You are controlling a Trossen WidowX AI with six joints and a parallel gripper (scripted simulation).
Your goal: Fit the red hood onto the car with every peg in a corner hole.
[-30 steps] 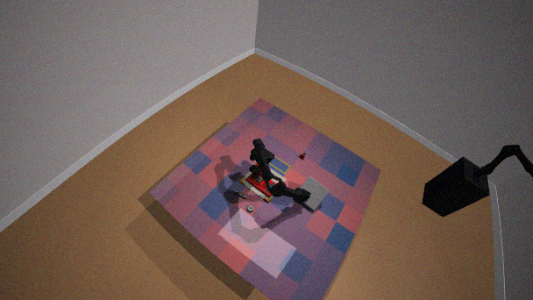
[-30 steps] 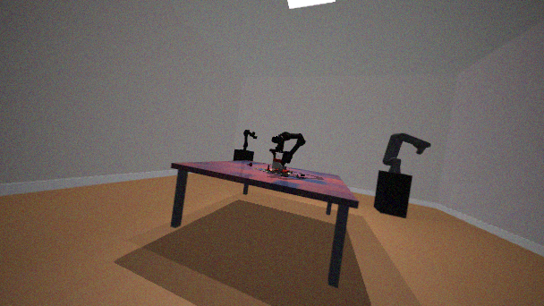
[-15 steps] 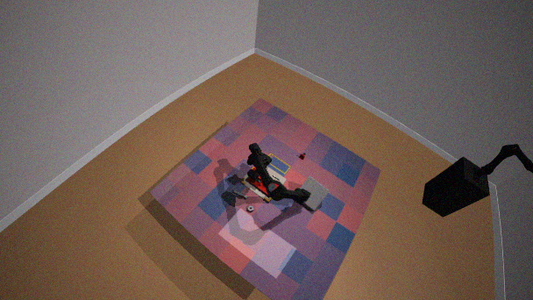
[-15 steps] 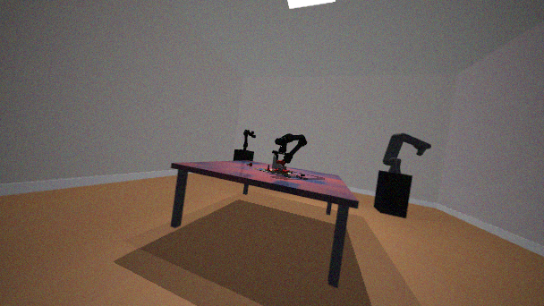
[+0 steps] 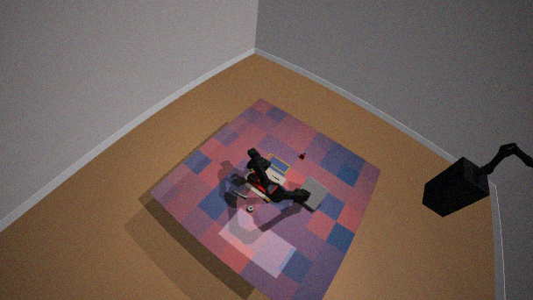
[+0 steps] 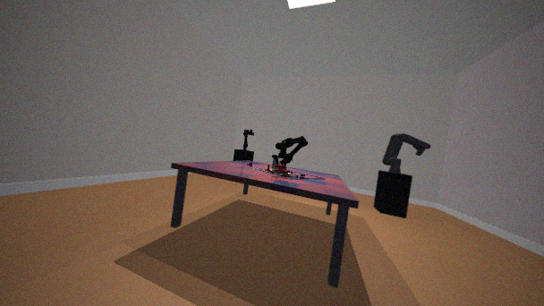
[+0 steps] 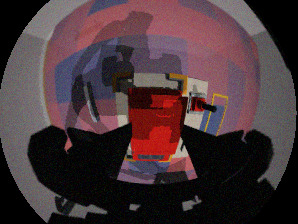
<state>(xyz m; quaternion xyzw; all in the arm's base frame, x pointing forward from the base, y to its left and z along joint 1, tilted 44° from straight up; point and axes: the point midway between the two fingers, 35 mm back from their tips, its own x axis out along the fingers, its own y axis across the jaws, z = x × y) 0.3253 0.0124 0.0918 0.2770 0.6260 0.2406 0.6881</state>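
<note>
The red hood lies 1 cm above my gripper tip. Round my gripper tip: thin grey stick: 3 cm ahead, 16 cm to the left, 5 cm below.
</note>
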